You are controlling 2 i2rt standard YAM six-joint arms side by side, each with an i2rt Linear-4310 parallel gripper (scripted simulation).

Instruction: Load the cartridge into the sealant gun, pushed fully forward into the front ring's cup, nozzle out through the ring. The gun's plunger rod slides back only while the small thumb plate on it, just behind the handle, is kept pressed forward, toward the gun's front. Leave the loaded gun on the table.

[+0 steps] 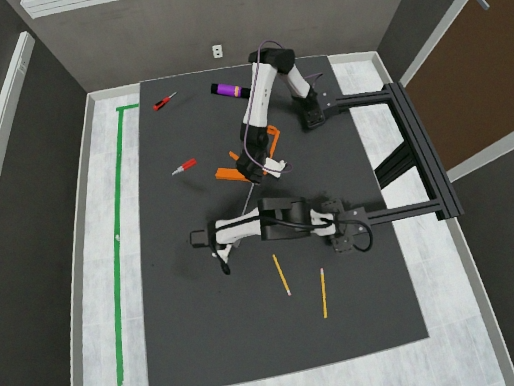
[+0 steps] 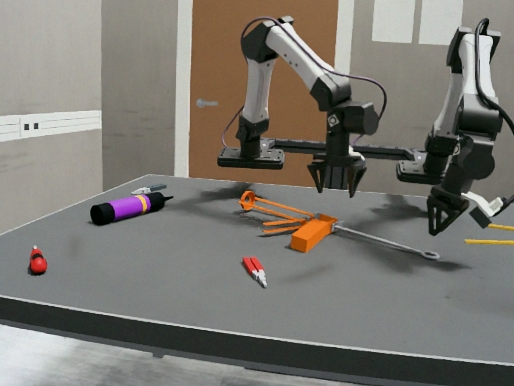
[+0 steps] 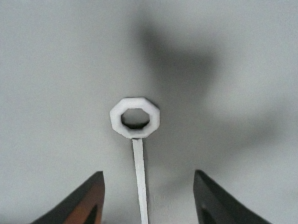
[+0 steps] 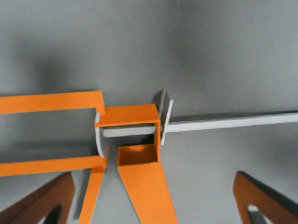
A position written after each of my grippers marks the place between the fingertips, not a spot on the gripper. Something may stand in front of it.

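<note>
There's an orange sealant gun (image 2: 311, 232) (image 4: 140, 167) in this scene. As for my grippers, you'd find my left gripper (image 2: 435, 233) (image 3: 149, 179), and my right gripper (image 2: 335, 195) (image 4: 153, 180) shows too.
</note>
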